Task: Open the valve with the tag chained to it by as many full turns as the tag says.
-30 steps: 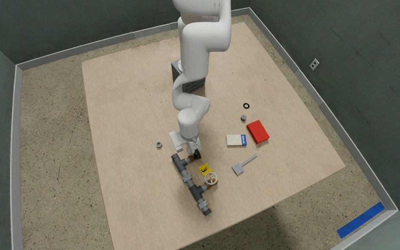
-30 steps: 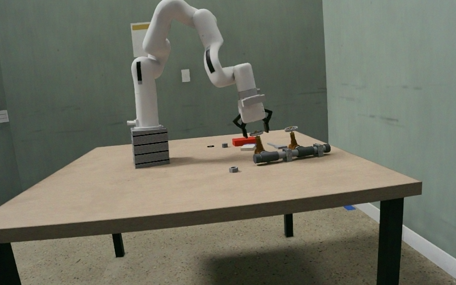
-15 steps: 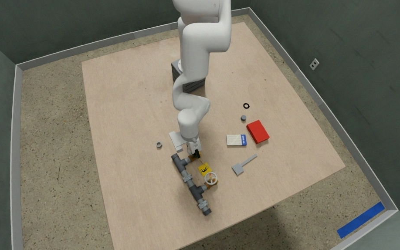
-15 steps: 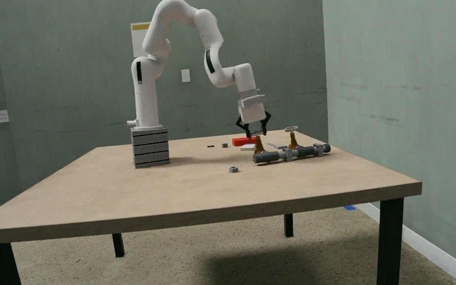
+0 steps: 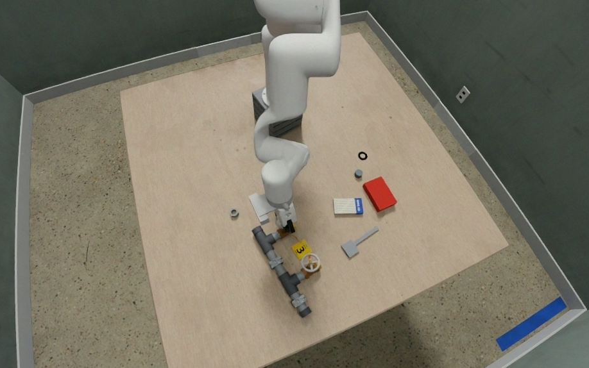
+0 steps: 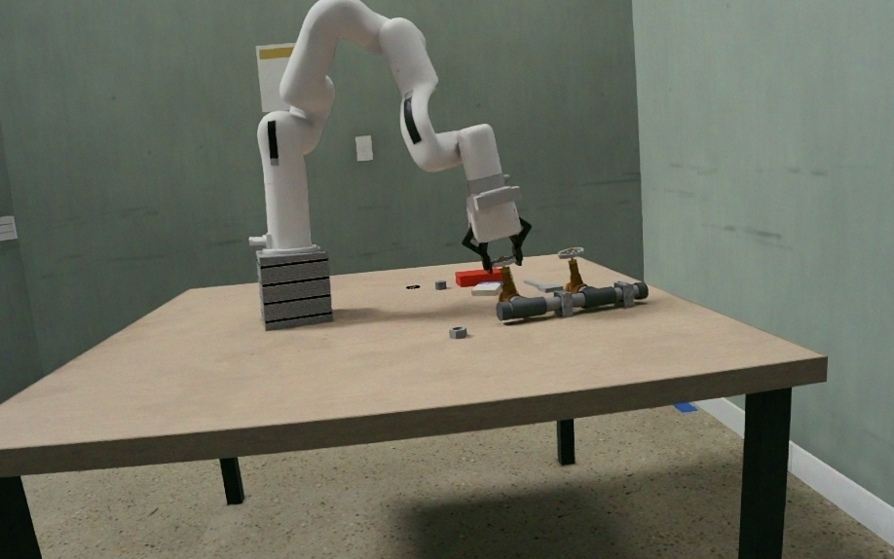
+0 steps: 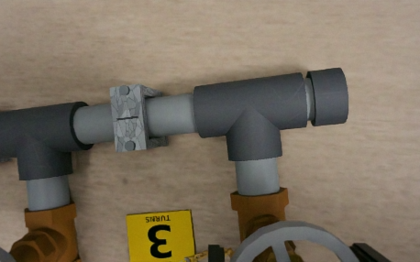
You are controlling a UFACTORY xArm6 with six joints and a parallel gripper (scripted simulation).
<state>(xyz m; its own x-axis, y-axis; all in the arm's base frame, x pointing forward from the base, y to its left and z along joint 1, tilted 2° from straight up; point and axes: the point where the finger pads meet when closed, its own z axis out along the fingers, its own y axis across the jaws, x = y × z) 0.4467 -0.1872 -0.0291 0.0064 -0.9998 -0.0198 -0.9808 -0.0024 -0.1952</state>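
The yellow tag lies 110 mm below my hand, 90 mm ahead of it and 40 mm to the left of it. From my hand the other things lie so: grey scraper (220 mm to the left, 160 mm ahead, 110 mm below); white card (260 mm to the left, 110 mm below, 30 mm ahead); red block (390 mm to the left, 100 mm below, 40 mm ahead).
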